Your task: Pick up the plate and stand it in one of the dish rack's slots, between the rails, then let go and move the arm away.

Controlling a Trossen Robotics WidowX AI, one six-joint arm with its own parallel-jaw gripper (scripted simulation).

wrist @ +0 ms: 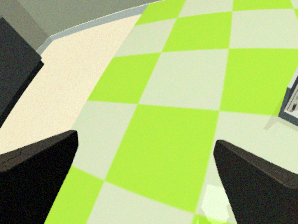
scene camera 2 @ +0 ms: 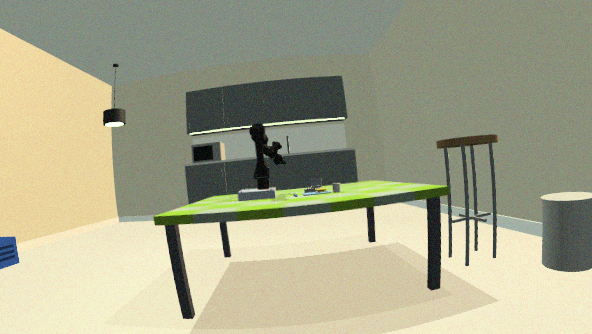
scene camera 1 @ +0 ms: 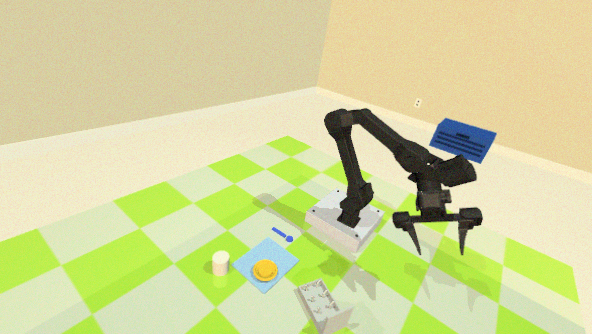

Note:
My gripper (scene camera 1: pixel 440 254) is open and holds nothing. I also see a light blue mat (scene camera 1: pixel 267 249).
My gripper also shows in the wrist view (wrist: pixel 147 143).

